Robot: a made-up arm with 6 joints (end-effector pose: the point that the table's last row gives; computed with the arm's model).
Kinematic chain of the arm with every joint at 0, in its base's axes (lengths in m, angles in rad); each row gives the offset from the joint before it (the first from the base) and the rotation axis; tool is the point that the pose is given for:
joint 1: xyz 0 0 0.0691 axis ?
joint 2: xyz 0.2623 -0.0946 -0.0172 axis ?
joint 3: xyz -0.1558 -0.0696 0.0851 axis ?
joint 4: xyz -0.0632 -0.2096 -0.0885 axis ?
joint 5: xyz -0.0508 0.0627 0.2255 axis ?
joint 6: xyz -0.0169 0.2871 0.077 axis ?
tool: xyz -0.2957 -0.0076 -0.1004
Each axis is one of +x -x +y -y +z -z.
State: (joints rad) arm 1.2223 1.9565 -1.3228 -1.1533 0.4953 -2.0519
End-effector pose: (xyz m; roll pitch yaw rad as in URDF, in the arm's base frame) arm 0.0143 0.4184 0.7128 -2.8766 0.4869 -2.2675
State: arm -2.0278 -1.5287 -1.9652 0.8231 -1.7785 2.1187
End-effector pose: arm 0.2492 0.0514 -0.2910 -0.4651 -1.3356 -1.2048
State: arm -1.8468 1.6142 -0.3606 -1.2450 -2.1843 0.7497
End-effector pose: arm -0.1204 0.2968 0.3401 0.3853 -1.0293 -0.2781
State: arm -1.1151 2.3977 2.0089 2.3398 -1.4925 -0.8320
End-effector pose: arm -0.4508 -0.4058 0.0184 2.3051 -0.4004 0.8162
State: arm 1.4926 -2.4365 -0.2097 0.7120 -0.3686 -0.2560
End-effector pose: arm -0.1964 0.1569 0.3151 1.8688 0.4647 -1.2872
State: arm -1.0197 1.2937 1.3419 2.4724 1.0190 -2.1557
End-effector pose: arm -0.4354 -0.5217 0.2211 0.6777 -0.2823 1.4920
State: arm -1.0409 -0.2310 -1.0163 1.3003 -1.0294 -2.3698
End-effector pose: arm -0.0136 0.2762 0.3472 1.0183 0.9628 0.4276
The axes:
joint 1: -z
joint 2: -x
joint 3: +y
joint 4: -x
joint 5: +z
joint 6: -y

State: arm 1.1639 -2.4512 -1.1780 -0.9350 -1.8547 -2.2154
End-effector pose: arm 0.3189 0.1602 -0.6844 -0.9997 -0.5363 -2.6483
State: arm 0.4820 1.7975 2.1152 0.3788 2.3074 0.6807
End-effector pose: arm 0.3319 0.1031 0.4944 0.9861 0.9357 -0.3553
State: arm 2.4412 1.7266 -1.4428 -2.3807 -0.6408 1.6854
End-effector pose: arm 0.0741 -0.2107 0.4601 0.7969 -0.8527 -2.5335
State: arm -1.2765 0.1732 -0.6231 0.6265 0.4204 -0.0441
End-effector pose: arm 0.0430 -0.3256 -0.1813 -0.9554 -0.2547 1.6501
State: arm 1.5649 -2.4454 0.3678 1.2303 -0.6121 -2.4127
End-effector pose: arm -0.3088 -0.2213 0.3137 2.0517 0.0308 0.9253
